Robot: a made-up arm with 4 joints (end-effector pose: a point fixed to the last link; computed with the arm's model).
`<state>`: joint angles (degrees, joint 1 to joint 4).
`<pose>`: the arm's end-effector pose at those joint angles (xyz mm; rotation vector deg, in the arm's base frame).
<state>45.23 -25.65 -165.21 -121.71</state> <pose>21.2 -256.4 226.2 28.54 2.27 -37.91</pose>
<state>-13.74 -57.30 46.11 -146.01</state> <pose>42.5 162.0 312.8 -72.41 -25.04 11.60</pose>
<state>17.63 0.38 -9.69 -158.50</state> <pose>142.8 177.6 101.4 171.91 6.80 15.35</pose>
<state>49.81 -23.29 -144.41 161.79</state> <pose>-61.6 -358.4 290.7 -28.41 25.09 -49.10</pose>
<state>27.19 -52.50 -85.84 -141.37</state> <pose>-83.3 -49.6 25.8 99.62 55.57 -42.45</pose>
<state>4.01 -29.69 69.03 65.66</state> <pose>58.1 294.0 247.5 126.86 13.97 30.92</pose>
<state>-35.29 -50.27 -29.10 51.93</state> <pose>-102.3 419.1 35.1 50.30 42.35 54.27</pose>
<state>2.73 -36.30 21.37 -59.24</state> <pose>72.8 133.9 101.4 -38.27 6.26 20.21</pose>
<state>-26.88 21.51 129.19 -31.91</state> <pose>142.5 143.0 221.6 100.88 -52.81 -37.42</pose>
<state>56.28 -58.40 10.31 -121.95</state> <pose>6.1 -11.0 237.9 -146.85 -16.03 51.73</pose>
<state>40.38 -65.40 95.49 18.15</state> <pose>11.6 101.7 227.9 78.73 41.93 10.84</pose>
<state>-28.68 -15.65 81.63 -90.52</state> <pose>97.5 165.4 199.0 17.65 2.32 -20.76</pose>
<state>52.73 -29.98 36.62 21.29</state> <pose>47.5 -63.5 54.7 4.82 27.93 11.26</pose>
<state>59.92 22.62 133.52 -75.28</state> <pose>84.5 -158.4 371.1 -6.63 -57.40 -21.86</pose>
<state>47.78 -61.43 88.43 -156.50</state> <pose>99.3 -31.7 398.4 -107.84 -0.13 10.46</pose>
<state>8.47 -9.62 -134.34 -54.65</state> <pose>87.8 -42.2 119.6 155.17 -39.21 -23.68</pose>
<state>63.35 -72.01 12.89 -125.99</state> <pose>-18.7 -18.8 276.5 -144.25 -15.26 69.40</pose>
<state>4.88 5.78 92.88 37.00</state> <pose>177.9 198.1 266.4 104.45 -37.37 20.57</pose>
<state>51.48 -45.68 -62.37 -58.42</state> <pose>47.2 -188.5 193.9 -162.87 20.20 52.62</pose>
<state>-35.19 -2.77 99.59 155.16</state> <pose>21.4 92.8 361.8 -72.89 34.82 -47.80</pose>
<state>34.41 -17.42 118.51 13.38</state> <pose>129.8 74.6 274.6 88.22 -17.37 16.94</pose>
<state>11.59 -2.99 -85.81 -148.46</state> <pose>70.3 64.7 -55.4 118.84 6.74 -31.50</pose>
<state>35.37 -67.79 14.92 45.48</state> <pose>-165.9 9.5 59.8 29.38 71.41 28.55</pose>
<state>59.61 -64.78 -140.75 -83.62</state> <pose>29.6 -229.9 275.9 69.34 23.73 -47.55</pose>
